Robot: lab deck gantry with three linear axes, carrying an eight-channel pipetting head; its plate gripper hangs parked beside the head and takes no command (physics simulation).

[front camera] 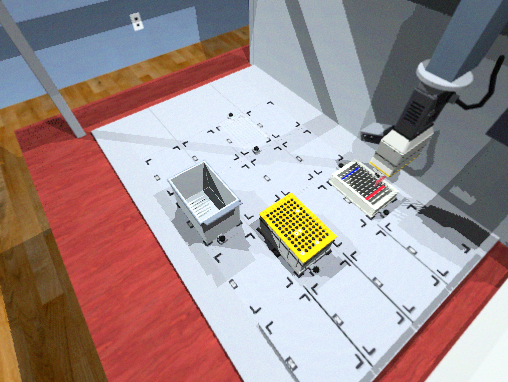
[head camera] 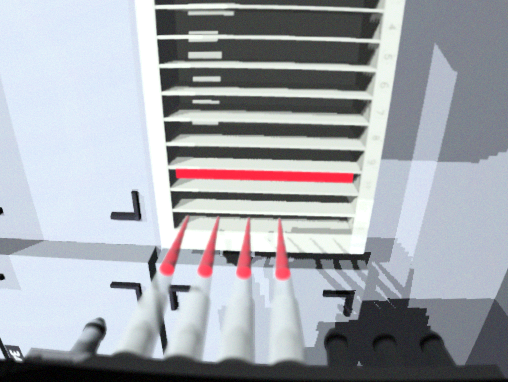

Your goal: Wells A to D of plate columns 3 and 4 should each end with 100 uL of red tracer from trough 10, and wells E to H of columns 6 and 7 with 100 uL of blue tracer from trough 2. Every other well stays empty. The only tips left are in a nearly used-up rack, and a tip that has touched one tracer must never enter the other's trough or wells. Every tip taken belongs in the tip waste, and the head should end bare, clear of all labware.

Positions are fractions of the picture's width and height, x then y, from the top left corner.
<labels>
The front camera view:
dark grey wall: 0.70, 0.18
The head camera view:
red strip: 0.36, 0.45
</labels>
